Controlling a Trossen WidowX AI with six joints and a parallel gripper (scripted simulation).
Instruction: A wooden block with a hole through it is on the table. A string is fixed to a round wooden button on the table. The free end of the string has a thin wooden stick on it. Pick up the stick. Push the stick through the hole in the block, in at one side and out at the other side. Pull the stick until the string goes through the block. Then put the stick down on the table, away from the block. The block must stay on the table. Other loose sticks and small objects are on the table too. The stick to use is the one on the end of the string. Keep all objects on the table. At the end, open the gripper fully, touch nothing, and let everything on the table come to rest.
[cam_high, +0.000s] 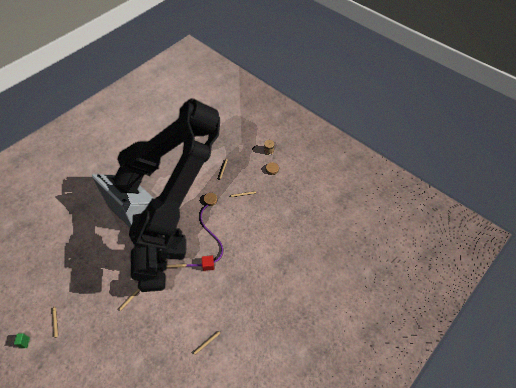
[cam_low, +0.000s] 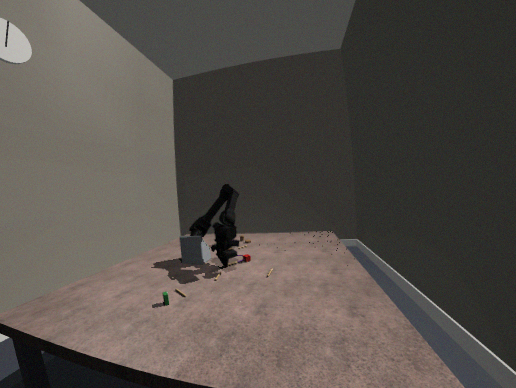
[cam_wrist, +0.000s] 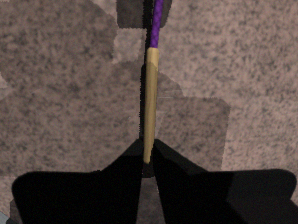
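My gripper tip is now 3 cm to the right of the thin wooden stick, 3 cm short of it and 1 cm below it. Round my gripper tip: green block 34 cm to the right, 6 cm behind, 2 cm above; then small red block 10 cm to the left, 8 cm ahead, 1 cm above; then round wooden button 23 cm to the left, 8 cm behind, 1 cm above.
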